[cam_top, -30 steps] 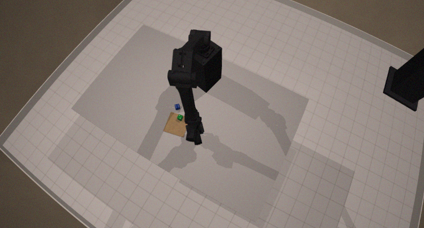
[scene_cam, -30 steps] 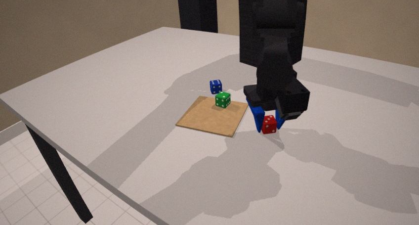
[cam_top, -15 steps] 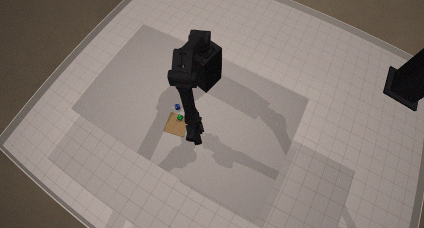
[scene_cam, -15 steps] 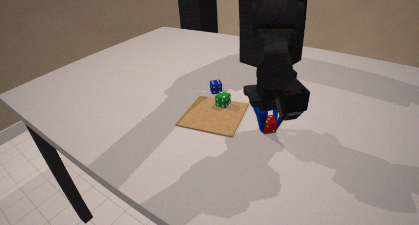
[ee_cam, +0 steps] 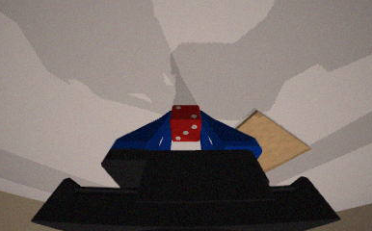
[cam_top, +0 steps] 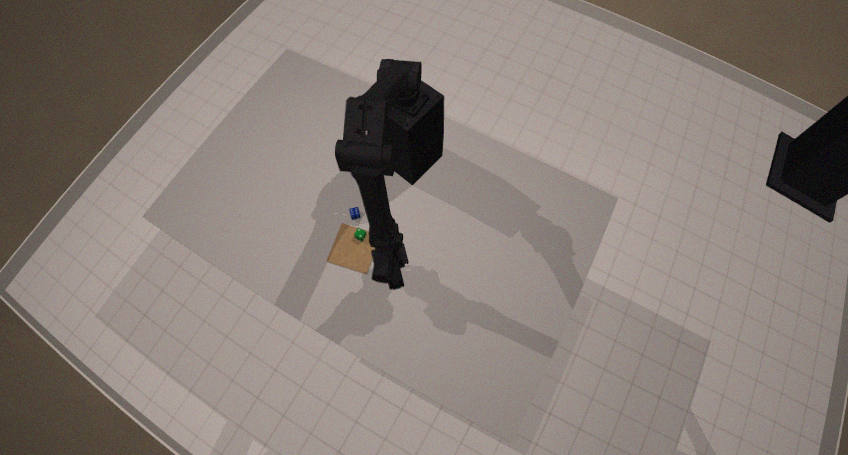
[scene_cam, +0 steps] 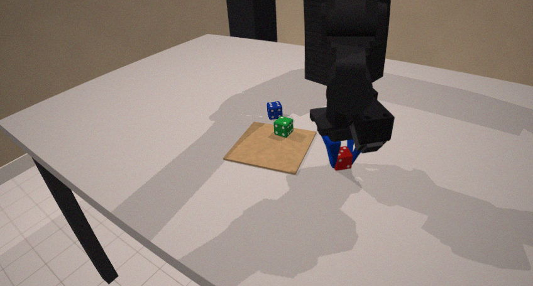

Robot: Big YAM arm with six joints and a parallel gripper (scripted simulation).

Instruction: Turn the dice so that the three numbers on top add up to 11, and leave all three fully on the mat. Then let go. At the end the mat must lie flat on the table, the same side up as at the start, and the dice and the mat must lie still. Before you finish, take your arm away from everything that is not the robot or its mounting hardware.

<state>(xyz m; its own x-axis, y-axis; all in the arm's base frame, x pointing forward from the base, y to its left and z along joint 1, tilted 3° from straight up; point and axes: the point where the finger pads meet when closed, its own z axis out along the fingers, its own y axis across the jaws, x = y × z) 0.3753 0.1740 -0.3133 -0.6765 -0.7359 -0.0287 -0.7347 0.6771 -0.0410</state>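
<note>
My gripper is now right at the red die. Round my hand: tan mat: 20 mm ahead, 140 mm to the right, 10 mm below; then green die: 30 mm behind, 140 mm to the right, 10 mm above; then blue die: 80 mm behind, 210 mm to the right.
</note>
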